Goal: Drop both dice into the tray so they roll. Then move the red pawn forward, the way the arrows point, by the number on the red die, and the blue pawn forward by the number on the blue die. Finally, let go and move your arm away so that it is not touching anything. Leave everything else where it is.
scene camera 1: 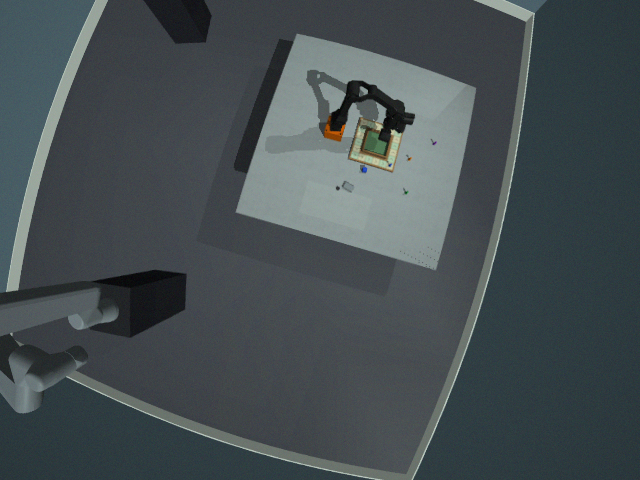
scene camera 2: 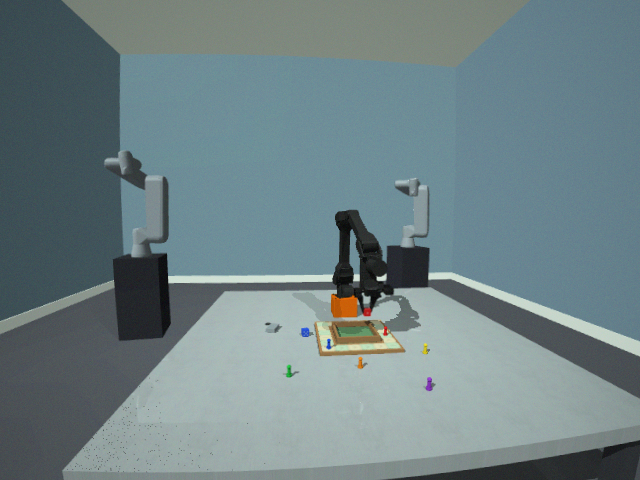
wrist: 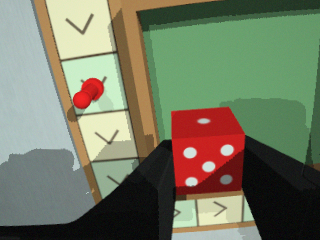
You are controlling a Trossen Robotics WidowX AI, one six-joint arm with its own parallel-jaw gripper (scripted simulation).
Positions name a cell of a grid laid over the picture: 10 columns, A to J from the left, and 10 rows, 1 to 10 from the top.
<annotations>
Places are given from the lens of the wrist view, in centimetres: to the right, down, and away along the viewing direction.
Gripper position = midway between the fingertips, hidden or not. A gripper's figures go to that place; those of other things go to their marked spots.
my gripper (wrist: G7): 2, 1, 10
red die (wrist: G6): 2, 1, 8
green tray (wrist: H3): 7, -4, 17
The marked spots on the green tray and the red die are 11 cm apart.
</annotations>
